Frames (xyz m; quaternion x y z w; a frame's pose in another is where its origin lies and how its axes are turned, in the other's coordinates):
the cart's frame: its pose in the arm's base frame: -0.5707 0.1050 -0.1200 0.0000 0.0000 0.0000 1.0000
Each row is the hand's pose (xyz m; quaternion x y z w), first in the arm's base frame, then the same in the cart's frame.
Working: the arm's base frame: its pose in the cart's frame: 0.5707 -0.1050 0.1200 0.0000 0.0000 0.0000 1.0000

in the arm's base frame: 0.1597 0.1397 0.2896 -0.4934 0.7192 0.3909 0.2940
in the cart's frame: 0.7304 0.0347 0.4096 -0.4934 0.7192 0.3909 0.2940
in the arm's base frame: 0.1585 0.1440 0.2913 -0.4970 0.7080 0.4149 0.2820
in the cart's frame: 0.7292 0.0390 0.4113 -0.4970 0.7080 0.4149 0.2820
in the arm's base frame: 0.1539 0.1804 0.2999 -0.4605 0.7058 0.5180 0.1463
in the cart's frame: 0.7246 0.0754 0.4199 -0.4605 0.7058 0.5180 0.1463
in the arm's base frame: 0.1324 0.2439 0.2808 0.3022 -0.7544 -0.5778 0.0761
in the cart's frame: 0.7031 0.1389 0.4008 0.3022 -0.7544 -0.5778 0.0761
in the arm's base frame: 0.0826 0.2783 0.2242 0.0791 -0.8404 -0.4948 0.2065
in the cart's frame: 0.6533 0.1733 0.3442 0.0791 -0.8404 -0.4948 0.2065
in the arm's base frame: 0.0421 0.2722 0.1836 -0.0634 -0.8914 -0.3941 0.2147
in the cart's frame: 0.6128 0.1672 0.3036 -0.0634 -0.8914 -0.3941 0.2147
